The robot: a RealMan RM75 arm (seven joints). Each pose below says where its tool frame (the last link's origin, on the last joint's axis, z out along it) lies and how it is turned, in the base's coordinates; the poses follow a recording.
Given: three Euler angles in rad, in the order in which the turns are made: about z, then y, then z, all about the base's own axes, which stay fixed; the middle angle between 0 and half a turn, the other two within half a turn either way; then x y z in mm.
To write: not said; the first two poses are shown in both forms.
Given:
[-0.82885, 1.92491, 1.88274, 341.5, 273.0, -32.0]
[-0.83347, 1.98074, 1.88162, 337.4, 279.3, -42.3]
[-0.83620, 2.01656, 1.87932, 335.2, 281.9, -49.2]
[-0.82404, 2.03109, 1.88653, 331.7, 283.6, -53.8]
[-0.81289, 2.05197, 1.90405, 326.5, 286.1, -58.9]
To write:
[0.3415, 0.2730, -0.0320], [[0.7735, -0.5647, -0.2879], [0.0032, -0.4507, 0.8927], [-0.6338, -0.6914, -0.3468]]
[0.3374, 0.2793, -0.0423], [[0.7867, -0.5499, -0.2805], [-0.0287, -0.4865, 0.8732], [-0.6166, -0.6789, -0.3986]]
[0.3352, 0.2819, -0.0492], [[0.7948, -0.5415, -0.2740], [-0.0500, -0.5084, 0.8597], [-0.6048, -0.6696, -0.4311]]
[0.3317, 0.2836, -0.0538], [[0.7913, -0.5445, -0.2782], [-0.0589, -0.5208, 0.8516], [-0.6086, -0.6575, -0.4442]]
[0.3265, 0.2861, -0.0589], [[0.7904, -0.5396, -0.2900], [-0.0631, -0.5425, 0.8377], [-0.6093, -0.6438, -0.4628]]

